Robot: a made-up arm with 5 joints.
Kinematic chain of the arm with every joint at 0, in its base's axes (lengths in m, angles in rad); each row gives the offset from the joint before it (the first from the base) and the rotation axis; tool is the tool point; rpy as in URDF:
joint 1: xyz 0.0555 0 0.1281 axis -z
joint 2: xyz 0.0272 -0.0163 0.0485 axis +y
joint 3: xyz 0.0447 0 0.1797 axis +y
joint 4: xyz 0.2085 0 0.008 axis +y
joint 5: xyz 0.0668 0.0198 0 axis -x
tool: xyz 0 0 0 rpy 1.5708 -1.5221 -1.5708
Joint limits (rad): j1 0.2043..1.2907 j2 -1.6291..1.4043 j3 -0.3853..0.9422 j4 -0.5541..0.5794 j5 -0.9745..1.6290
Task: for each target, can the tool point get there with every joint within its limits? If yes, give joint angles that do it. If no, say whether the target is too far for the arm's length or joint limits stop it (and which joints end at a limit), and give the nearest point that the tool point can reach.
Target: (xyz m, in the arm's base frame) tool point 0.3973 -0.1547 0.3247
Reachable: yes | joints 0.4343 0.1713 0.0013 -0.2717 -0.5899
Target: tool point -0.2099 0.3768 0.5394
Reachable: no: too far | nearest point -0.1211 0.2507 0.4335 | short by 0.187 m
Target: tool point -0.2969 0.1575 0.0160
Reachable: no: joint limits stop it (at a limit: joint 1, joint 2, joint 3, joint 4) | nearest point 0.0624 0.0022 -0.0065 | short by 0.392 m
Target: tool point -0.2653 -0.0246 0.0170
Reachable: no: joint limits stop it (at a limit: joint 1, joint 2, joint 3, joint 4) | nearest point 0.0606 -0.0051 -0.0065 | short by 0.327 m
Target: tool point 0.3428 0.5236 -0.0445
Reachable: no: too far | nearest point 0.2277 -0.0321 -0.0445 | short by 0.567 m
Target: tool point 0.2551 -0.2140 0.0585
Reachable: yes | joints 0.8322 0.6074 0.4206 0.3680 0.1250
